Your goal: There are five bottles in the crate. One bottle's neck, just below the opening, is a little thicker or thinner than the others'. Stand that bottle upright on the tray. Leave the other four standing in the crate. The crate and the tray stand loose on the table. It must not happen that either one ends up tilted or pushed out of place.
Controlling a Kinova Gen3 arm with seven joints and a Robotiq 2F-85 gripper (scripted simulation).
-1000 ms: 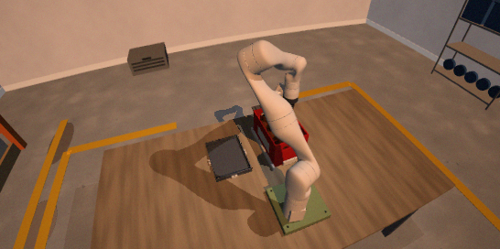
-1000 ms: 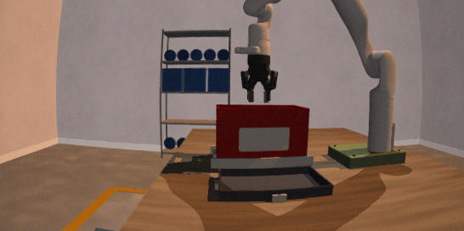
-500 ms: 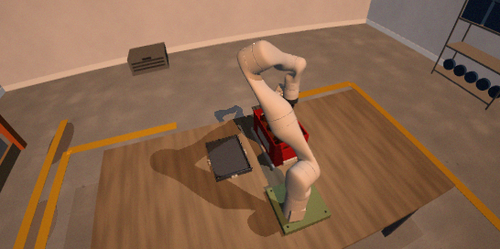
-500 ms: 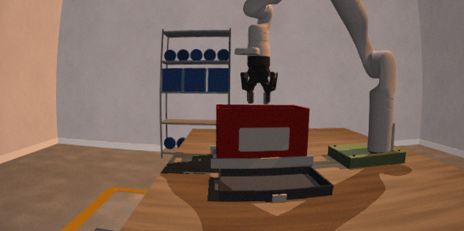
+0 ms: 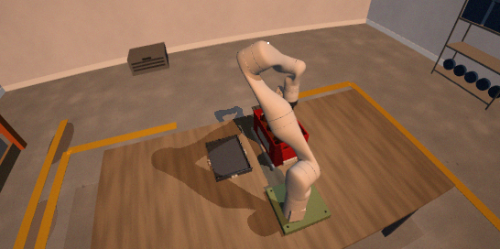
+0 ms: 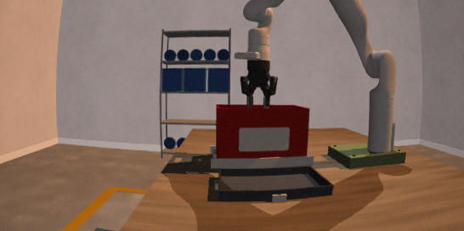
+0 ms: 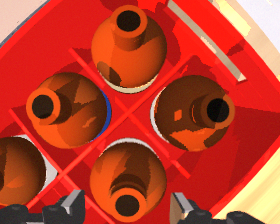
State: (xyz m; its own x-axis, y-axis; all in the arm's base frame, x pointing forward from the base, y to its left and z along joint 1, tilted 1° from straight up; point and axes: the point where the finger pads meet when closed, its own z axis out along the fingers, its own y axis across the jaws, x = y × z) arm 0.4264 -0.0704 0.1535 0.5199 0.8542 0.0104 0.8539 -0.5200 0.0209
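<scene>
Right now the red crate is 1 cm behind my hand, 5 cm to the left of it and 10 cm below it. The rest, counted from my hand: dark tray: 7 cm behind, 33 cm to the left, 17 cm below.
</scene>
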